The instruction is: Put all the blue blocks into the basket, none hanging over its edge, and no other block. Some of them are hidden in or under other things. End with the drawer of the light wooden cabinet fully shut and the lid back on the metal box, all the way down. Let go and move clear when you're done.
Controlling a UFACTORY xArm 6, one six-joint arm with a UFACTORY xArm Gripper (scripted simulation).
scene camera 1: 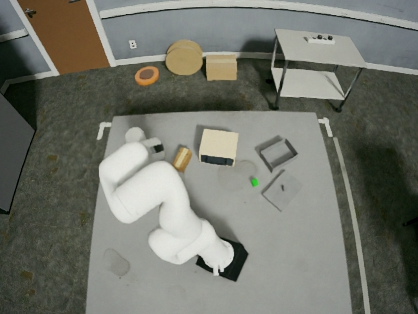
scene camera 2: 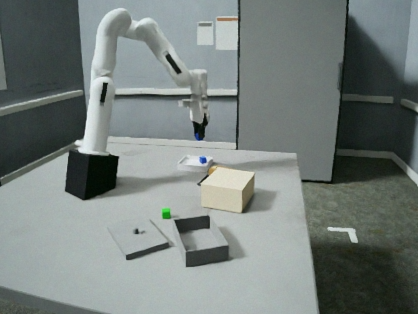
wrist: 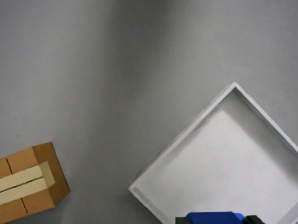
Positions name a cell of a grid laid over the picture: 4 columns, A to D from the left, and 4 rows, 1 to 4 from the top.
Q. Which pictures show the light wooden cabinet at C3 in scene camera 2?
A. Scene camera 1 and scene camera 2 only.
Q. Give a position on a metal box lid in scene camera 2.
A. B4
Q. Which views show the metal box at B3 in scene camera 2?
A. Scene camera 1 and scene camera 2 only.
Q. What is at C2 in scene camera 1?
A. A light wooden cabinet.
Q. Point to a white basket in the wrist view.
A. D3
